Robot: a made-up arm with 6 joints.
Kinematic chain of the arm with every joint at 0, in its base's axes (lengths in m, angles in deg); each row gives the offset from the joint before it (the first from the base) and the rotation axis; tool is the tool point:
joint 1: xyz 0 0 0.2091 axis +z
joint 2: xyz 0 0 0 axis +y
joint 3: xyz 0 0 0.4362 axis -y
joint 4: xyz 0 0 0 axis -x
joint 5: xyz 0.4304 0 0 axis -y
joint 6: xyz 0 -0.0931 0 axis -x
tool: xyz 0 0 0
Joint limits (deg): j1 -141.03..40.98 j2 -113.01..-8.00 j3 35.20..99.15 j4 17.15..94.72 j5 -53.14..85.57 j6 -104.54..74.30
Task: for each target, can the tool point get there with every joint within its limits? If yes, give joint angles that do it. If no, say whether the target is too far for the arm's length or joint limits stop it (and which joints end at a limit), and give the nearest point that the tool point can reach.
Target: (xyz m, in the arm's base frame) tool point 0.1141 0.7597 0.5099
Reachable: yes | joints -103.96 -87.75 43.75 38.78 57.21 6.47
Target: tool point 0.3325 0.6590 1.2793
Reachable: no: too far | nearest point 0.2242 0.4443 0.9307 | short by 0.424 m
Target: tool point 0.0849 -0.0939 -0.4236
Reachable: no: joint limits stop it (at a limit: joint 1, joint 2, joint 3, joint 4) | nearest point 0.5619 0.4446 -0.2691 | short by 0.736 m
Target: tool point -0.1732 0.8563 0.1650
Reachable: yes | joints -79.65 -89.32 85.09 79.78 -22.84 -29.22
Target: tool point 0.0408 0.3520 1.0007
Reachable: yes | joints -108.93 -30.32 69.37 35.72 32.22 -78.16
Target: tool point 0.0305 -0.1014 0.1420
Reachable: no: joint limits stop it (at a limit: joint 1, joint 2, joint 3, joint 4) | nearest point -0.5319 -0.5799 0.2420 | short by 0.745 m
